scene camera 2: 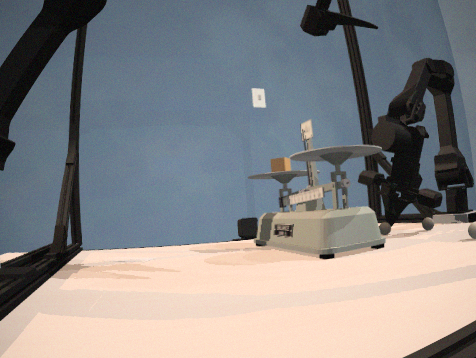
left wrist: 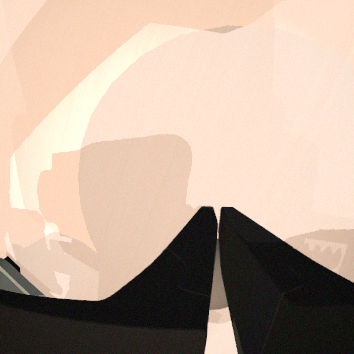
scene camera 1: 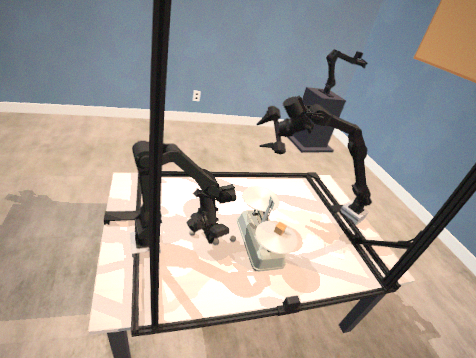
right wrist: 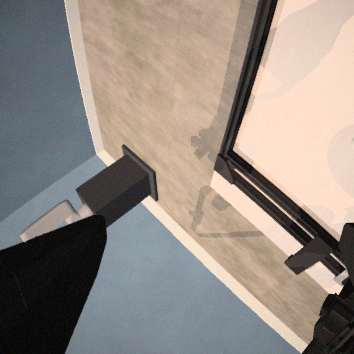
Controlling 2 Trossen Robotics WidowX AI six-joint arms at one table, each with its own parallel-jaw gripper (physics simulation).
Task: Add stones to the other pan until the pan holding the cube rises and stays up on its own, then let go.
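Pixels of known places: left gripper, fingertip midpoint: (scene camera 2: 389, 226) (left wrist: 215, 218) (scene camera 1: 210, 243); right gripper, fingertip midpoint: (scene camera 1: 258, 135) (right wrist: 230, 233); left arm's base, link origin: (scene camera 2: 457, 212) (scene camera 1: 144, 240); right arm's base, link origin: (scene camera 1: 356, 208).
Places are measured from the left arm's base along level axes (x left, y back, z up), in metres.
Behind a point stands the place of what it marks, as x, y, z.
Note:
The orange cube (scene camera 1: 280, 228) @(-0.164, -0.434, 0.151) (scene camera 2: 280, 164) @(-0.141, -0.452, 0.139) sits on the nearer pan (scene camera 1: 275, 245) @(-0.209, -0.399, 0.123) of the balance (scene camera 1: 270, 261) @(-0.205, -0.412, 0.025) (scene camera 2: 350, 230) @(0.050, -0.462, 0.015). In scene camera 2 this pan hangs lower than the other pan (scene camera 1: 260, 196) @(0.026, -0.449, 0.135) (scene camera 2: 335, 152) @(0.035, -0.467, 0.133), on which no stone shows. Grey stones (scene camera 1: 233, 238) (scene camera 2: 428, 223) lie on the table left of the balance in scene camera 1. My left gripper (scene camera 1: 210, 240) @(-0.055, -0.233, -0.006) (scene camera 2: 392, 221) @(-0.055, -0.233, -0.006) (left wrist: 215, 218) @(-0.055, -0.233, -0.006) is shut and empty, low among them. Part of a stone (left wrist: 218, 295) @(-0.043, -0.255, 0.005) shows through the narrow gap between its fingers. My right gripper (scene camera 1: 259, 135) @(0.190, -0.466, 0.320) is open, high above the table's back.
A black frame (scene camera 1: 225, 316) @(-0.338, -0.200, -0.027) runs around the table, with upright posts (scene camera 1: 159, 100) @(-0.317, 0.009, 0.653) at its sides. A small black box (scene camera 1: 291, 303) @(-0.374, -0.402, 0.030) sits on the frame's front bar. A dark pedestal (scene camera 1: 320, 120) (right wrist: 117, 187) with another arm stands on the floor behind.

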